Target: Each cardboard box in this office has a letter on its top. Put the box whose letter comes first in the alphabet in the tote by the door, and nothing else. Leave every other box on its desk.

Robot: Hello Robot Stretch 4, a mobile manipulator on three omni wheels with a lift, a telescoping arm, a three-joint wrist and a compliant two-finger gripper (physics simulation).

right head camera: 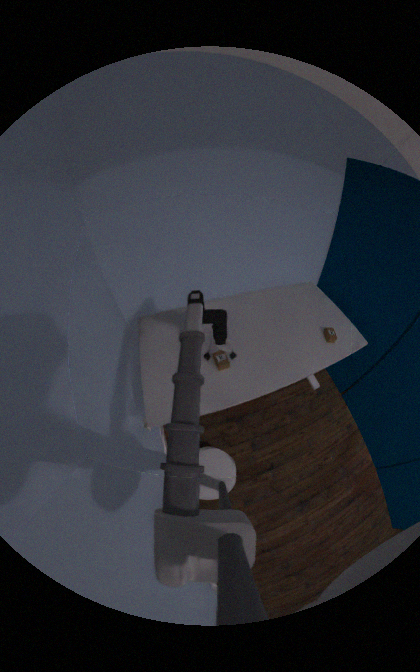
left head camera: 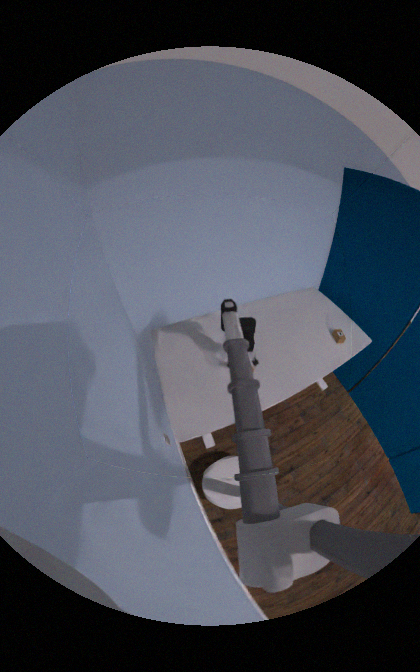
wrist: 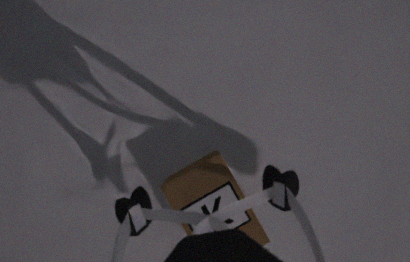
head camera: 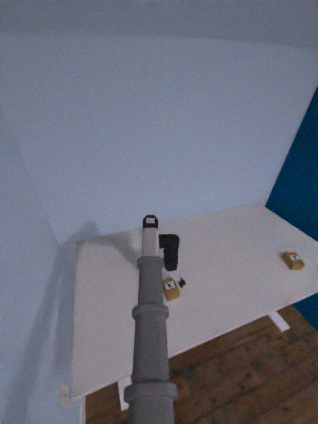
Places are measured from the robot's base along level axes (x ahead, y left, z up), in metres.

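Where they show: gripper, fingertip midpoint: [wrist: 207, 191] [head camera: 168, 286].
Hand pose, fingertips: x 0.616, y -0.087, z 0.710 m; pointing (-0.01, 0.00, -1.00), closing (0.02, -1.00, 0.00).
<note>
After its pixels a point has its place.
A cardboard box [head camera: 171, 290] @(x 0.574, y -0.098, z 0.742 m) [right head camera: 221, 361] [wrist: 199, 175] @(x 0.638, y -0.083, z 0.742 m) lies on the white desk [head camera: 110, 320] @(x 0.473, y 0.174, z 0.692 m) [left head camera: 190, 395] [right head camera: 159, 360]. Its label reads like a K, partly covered by the gripper in the wrist view. My gripper [right head camera: 220, 355] [wrist: 207, 191] @(x 0.616, y -0.087, z 0.711 m) is open, with its fingertips apart on either side of this box and apparently above it. One fingertip is hidden behind the arm in the head view. A second cardboard box [head camera: 293, 260] @(x 0.739, y -0.803, z 0.740 m) [left head camera: 339, 336] [right head camera: 330, 335] sits near the desk's right end; its letter is too small to read surely. The tote does not show in these views.
A pale wall [head camera: 150, 125] @(x 1.145, y -0.003, z 1.354 m) stands behind the desk and another at its left. A blue panel [head camera: 300, 160] @(x 1.352, y -1.101, z 1.102 m) [left head camera: 370, 250] [right head camera: 372, 240] stands at the right. A white round object [left head camera: 220, 482] [right head camera: 217, 472] is on the wooden floor [left head camera: 320, 450] in front of the desk, near the arm.
</note>
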